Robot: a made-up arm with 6 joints. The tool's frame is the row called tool. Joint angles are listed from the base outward. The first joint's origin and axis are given. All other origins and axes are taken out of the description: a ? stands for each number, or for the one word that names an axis. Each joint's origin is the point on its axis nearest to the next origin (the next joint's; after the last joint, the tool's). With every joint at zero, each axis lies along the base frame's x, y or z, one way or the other. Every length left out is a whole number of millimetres.
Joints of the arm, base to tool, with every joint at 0 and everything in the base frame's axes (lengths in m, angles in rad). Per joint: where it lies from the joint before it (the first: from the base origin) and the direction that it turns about. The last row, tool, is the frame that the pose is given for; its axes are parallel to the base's.
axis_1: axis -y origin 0 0.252 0.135
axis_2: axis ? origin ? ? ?
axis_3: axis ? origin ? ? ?
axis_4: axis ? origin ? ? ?
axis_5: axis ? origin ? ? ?
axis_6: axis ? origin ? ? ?
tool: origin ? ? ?
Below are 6 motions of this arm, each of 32 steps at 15 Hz.
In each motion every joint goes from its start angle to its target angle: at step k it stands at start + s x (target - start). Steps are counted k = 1, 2, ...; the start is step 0. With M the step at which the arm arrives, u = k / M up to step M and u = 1 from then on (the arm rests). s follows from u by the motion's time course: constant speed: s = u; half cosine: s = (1 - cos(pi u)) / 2; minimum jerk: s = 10 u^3 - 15 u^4 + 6 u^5.
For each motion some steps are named. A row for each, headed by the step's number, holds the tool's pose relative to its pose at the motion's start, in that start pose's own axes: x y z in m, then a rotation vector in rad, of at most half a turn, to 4 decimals.
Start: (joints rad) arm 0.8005 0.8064 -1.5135 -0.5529 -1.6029 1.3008
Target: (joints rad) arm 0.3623 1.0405 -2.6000 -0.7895 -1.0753 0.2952
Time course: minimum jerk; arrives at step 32
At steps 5, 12, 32:
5: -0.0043 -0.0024 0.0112 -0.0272 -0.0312 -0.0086
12: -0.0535 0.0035 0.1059 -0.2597 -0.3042 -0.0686
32: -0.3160 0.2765 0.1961 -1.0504 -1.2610 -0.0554

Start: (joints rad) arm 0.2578 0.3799 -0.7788 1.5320 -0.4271 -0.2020
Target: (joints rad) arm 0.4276 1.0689 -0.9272 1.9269 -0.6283 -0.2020
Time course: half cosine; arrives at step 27
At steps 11, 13, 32:
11: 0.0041 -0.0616 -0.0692 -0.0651 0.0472 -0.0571
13: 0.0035 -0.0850 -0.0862 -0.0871 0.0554 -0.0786
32: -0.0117 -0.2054 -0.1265 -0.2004 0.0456 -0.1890

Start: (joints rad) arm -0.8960 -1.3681 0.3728 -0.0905 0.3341 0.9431
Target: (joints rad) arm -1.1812 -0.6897 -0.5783 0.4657 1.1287 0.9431
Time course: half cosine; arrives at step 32
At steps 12, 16, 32:
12: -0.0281 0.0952 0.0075 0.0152 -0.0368 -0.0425
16: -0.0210 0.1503 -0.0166 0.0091 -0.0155 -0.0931
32: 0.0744 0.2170 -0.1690 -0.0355 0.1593 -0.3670

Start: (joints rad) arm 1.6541 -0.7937 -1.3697 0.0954 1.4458 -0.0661
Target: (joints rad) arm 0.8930 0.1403 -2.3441 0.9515 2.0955 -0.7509
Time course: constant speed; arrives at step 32
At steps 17, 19, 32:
17: -0.0003 0.1211 -0.4125 -0.6048 0.4416 -0.0367
19: -0.0210 0.1209 -0.4614 -0.6857 0.5050 -0.0177
32: -0.2736 0.0783 -0.6670 -1.1704 0.9543 0.3151

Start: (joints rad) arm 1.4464 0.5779 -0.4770 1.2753 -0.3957 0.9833
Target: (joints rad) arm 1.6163 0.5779 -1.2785 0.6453 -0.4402 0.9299
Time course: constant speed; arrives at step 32
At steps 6, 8, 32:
6: 0.0511 0.0105 -0.0747 -0.1054 0.1490 -0.0208
8: 0.0656 0.0133 -0.1010 -0.1432 0.1976 -0.0267
32: 0.1390 0.0014 -0.4333 -0.6846 0.7319 -0.0480

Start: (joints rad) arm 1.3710 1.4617 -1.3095 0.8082 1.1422 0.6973
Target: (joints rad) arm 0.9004 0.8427 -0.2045 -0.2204 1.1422 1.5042
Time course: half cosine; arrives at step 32
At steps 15, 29, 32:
15: -0.1207 -0.1666 0.1417 0.2179 -0.0310 0.0703
29: -0.0828 -0.4427 0.1954 0.5500 0.2129 -0.0164
32: -0.0779 -0.4540 0.1938 0.5634 0.2288 -0.0246

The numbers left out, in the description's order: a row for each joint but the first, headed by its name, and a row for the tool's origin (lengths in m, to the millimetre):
axis_2: axis -x, xyz -0.304 0 0.063
axis_3: axis -z, xyz 0 0.032 0.172
axis_4: axis +x, xyz 0.227 -0.064 0
axis_5: axis -z, xyz 0 -0.067 0.02
axis_6: axis +y, xyz 0.021 0.198 0
tool: xyz 0.312 0 0.115

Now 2 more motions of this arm.
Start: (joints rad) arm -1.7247 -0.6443 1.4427 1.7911 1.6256 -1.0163
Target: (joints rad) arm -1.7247 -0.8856 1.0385 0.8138 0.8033 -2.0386
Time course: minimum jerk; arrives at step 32
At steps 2, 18, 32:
2: -0.0007 0.0004 0.0014 0.0006 -0.0044 0.0011
18: -0.3849 0.0365 0.1961 0.2783 -1.1150 0.4657
32: -0.6108 -0.0967 0.1121 0.6646 -1.6033 0.8659

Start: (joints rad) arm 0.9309 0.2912 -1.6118 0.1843 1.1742 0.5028
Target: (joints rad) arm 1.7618 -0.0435 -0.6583 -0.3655 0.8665 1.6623
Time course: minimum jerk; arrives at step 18
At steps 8, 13, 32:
8: -0.0060 -0.1883 0.0513 0.1837 -0.0981 -0.2566
13: -0.0805 -0.3988 -0.0012 0.5276 -0.1459 -0.4220
32: -0.0966 -0.4480 -0.0406 0.6475 -0.1417 -0.4266

